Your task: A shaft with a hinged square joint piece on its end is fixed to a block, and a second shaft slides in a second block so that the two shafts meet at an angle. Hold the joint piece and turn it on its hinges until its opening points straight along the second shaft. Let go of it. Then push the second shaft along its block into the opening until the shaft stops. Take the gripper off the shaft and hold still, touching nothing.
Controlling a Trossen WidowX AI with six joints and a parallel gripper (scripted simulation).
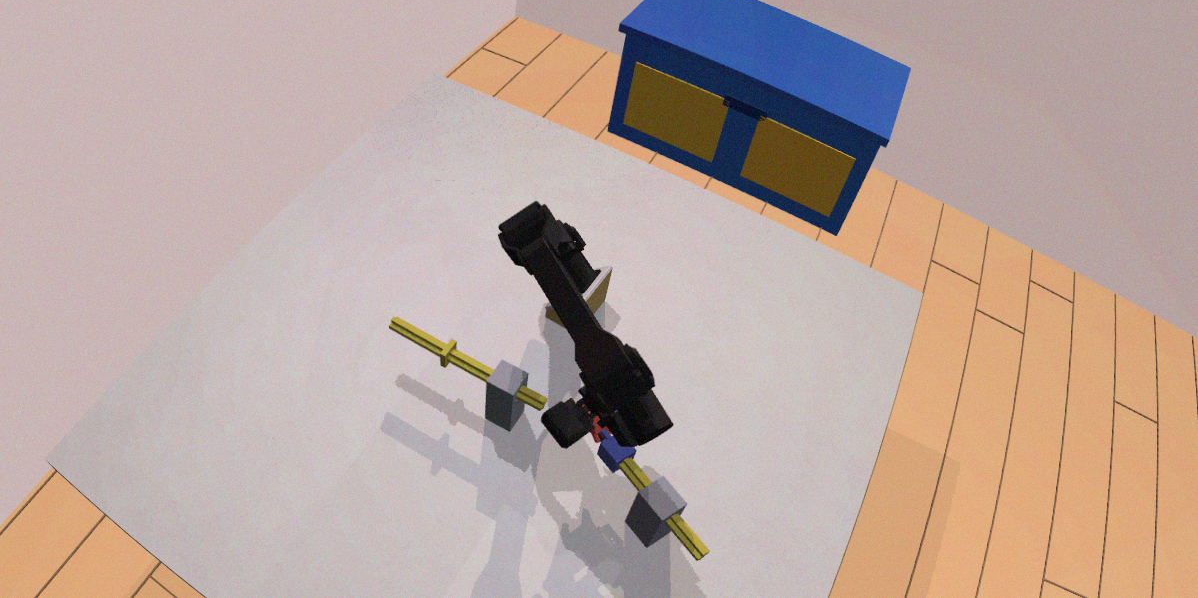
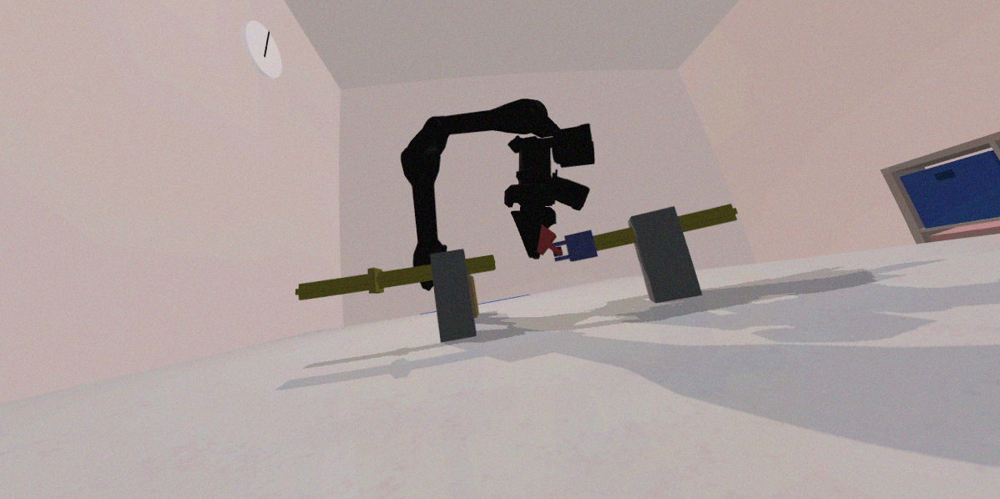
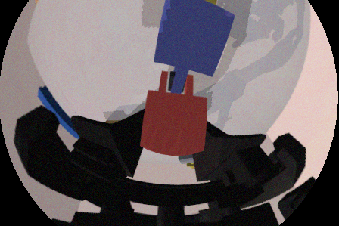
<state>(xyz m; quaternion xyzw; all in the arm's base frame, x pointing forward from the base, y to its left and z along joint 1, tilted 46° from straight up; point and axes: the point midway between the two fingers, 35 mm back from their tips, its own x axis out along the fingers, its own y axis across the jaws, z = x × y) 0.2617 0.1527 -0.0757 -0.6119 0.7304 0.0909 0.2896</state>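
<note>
The red joint piece is 30 mm above my gripper tip, 20 mm to the left of it and 10 mm ahead of it.
</note>
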